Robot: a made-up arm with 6 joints. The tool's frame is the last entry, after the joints.
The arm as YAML. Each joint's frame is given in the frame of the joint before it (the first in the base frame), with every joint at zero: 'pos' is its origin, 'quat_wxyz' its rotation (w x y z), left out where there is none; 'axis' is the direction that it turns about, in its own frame. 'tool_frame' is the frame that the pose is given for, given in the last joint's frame.
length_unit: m
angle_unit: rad
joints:
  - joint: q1
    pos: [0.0, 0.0, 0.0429]
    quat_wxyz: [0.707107, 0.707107, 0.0, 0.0]
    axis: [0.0, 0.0, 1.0]
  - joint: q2
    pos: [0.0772, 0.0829, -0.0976]
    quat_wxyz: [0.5, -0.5, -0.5, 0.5]
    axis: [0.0, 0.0, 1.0]
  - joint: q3
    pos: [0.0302, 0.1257, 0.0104]
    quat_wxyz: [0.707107, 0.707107, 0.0, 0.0]
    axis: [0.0, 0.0, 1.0]
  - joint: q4
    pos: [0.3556, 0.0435, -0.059]
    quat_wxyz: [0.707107, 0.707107, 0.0, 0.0]
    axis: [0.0, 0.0, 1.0]
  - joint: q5
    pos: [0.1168, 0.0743, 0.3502]
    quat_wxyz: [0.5, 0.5, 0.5, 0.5]
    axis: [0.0, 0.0, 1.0]
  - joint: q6
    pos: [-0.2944, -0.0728, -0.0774]
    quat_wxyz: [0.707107, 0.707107, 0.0, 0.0]
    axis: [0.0, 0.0, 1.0]
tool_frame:
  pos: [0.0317, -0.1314, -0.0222]
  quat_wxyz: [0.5, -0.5, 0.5, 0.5]
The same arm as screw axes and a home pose.
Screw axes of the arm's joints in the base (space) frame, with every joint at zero. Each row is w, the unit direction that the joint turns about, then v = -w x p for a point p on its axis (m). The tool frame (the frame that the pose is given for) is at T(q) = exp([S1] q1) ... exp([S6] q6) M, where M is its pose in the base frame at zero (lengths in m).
S1 = (0, -1, 0, 0.0429, 0.0000, 0.0000)
S2 = (-1, 0, 0, 0.0000, -0.1258, 0.0976)
S3 = (0, -1, 0, 0.1560, 0.0000, -0.0668)
S4 = (1, 0, 0, 0.0000, 0.5116, -0.2823)
S5 = (0, 0, 1, 0.2080, -0.3735, 0.0000)
S6 = (-1, 0, 0, 0.0000, -0.5510, 0.5024)
M =
1 0 0 0.3229
0 1 0 0.4707
0 0 1 0.4196
0 0 0 1

